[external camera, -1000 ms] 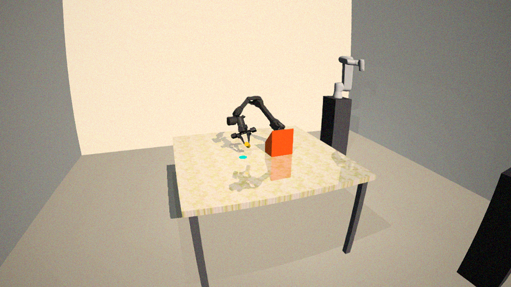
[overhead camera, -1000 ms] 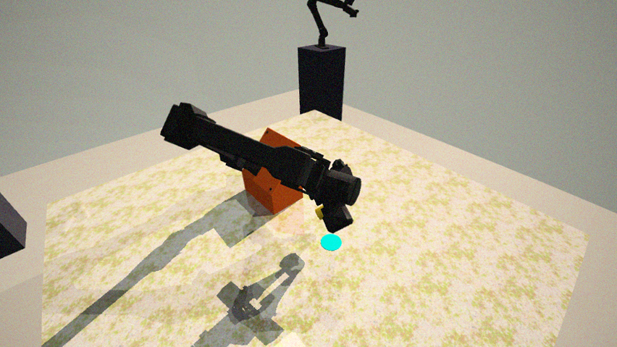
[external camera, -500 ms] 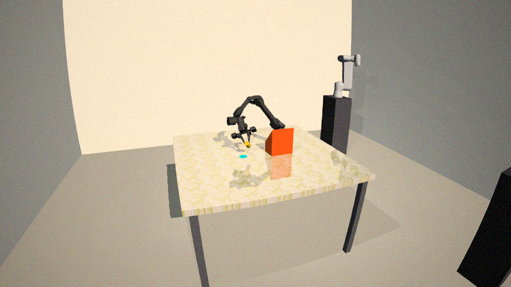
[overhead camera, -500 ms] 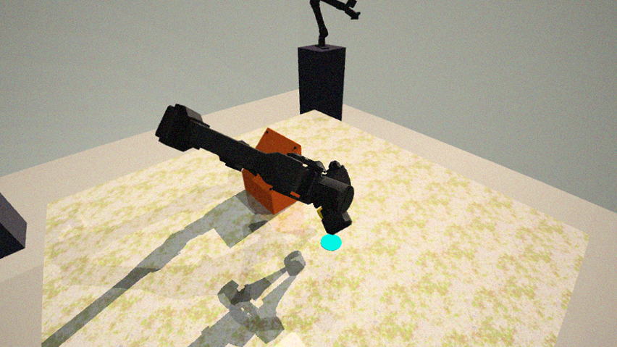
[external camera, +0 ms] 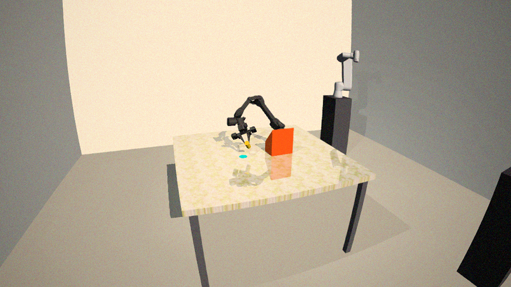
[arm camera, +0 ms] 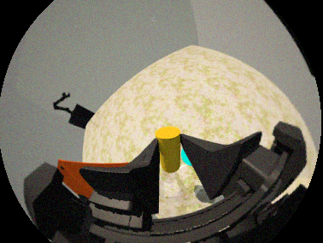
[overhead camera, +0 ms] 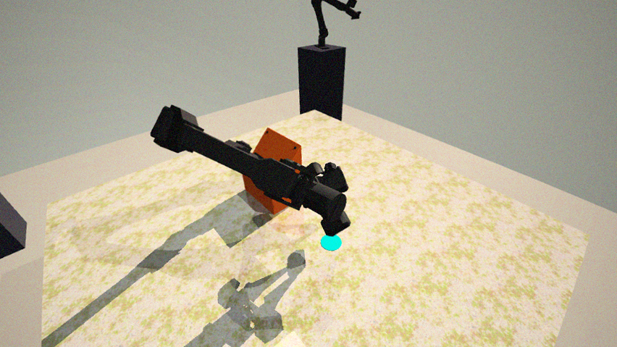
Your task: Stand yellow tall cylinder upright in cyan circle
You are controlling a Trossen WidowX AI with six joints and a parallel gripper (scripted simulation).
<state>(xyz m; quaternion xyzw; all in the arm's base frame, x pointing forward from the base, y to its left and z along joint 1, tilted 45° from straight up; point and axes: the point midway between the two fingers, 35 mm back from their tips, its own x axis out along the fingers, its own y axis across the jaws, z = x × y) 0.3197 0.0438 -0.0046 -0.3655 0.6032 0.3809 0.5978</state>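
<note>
Now: the cyan circle 12 cm below my gripper tip, 4 cm to the right of it and 2 cm ahead of it. From my gripper tip the other things lie so: yellow cylinder (2 cm below, 1 cm to the right, 1 cm behind).
</note>
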